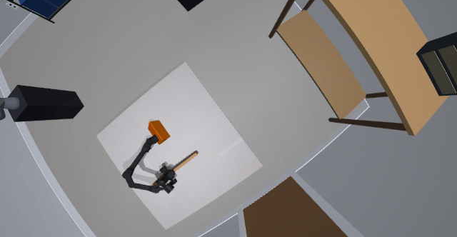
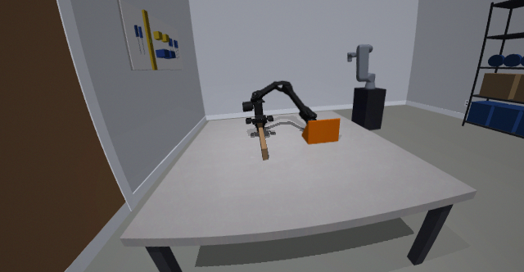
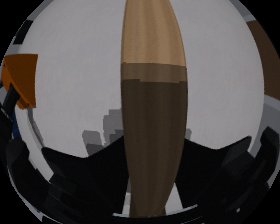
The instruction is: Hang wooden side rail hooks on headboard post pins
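My gripper tip is 1 cm past the headboard post, 13 cm to the left of it and 4 cm below it.
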